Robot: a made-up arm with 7 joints.
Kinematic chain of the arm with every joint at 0, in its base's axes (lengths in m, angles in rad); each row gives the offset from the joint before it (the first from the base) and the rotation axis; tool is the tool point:
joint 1: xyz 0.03 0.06 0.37 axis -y
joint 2: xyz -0.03 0.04 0 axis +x
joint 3: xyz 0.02 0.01 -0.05 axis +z
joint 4: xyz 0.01 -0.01 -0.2 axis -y
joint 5: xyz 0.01 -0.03 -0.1 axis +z
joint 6: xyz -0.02 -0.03 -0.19 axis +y
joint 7: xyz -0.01 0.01 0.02 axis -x
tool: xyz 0.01 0.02 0
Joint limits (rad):
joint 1: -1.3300..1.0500
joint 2: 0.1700..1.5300
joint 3: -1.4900..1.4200
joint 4: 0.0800..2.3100
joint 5: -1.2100..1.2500
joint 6: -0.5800..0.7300
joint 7: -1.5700..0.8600
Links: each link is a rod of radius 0.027 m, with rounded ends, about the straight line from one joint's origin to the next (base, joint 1, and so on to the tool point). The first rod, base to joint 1, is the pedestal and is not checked.
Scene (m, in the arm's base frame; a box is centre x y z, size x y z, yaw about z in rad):
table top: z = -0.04
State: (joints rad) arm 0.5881 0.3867 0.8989 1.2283 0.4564 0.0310 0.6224
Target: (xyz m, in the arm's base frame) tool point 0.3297 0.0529 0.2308
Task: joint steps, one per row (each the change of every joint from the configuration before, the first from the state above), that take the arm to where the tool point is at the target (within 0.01 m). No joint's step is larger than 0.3 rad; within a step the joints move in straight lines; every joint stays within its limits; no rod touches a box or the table.
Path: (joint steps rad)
1: -0.0959 -0.0542 -0.2573 0.1471 0.0187 0.0004 0.0009
2: -0.0958 -0.0541 -0.2573 0.1470 0.0186 0.0004 0.0009
3: -0.0959 -0.0542 -0.2573 0.1471 0.0187 0.0005 0.0009
4: -0.0959 -0.0542 -0.2573 0.1471 0.0187 0.0004 0.0009

